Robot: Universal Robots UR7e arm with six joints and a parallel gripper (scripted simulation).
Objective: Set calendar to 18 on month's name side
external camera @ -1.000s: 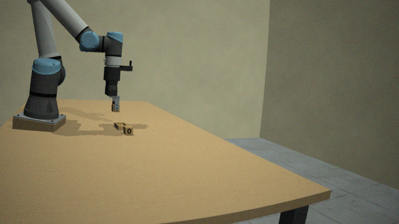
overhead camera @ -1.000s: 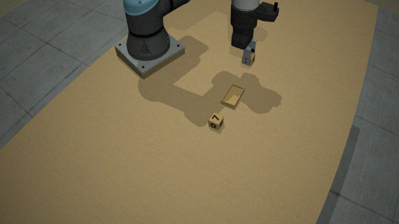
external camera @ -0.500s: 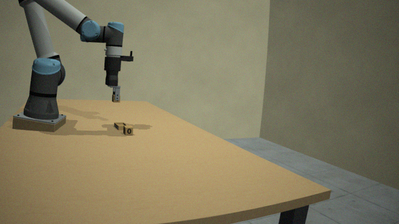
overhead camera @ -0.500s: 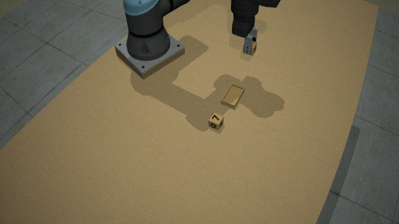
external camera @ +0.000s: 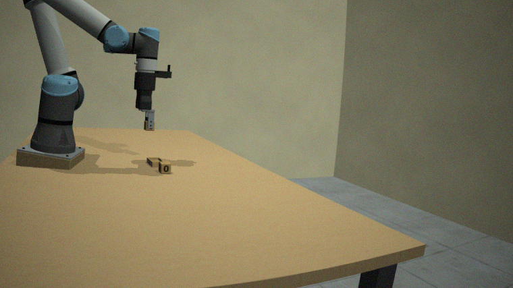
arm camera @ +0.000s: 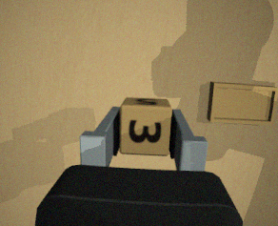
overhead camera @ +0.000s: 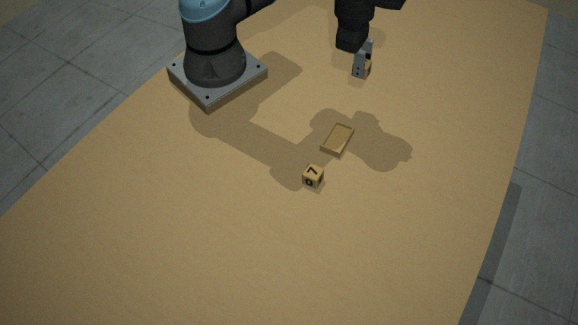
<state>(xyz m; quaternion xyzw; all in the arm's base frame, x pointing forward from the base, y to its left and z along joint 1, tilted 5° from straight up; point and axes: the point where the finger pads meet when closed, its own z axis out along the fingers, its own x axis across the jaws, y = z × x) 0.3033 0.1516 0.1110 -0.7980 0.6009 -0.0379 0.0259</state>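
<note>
Right now the wooden tray is 12 cm below my hand, 11 cm to the right of it and 3 cm ahead of it.
</note>
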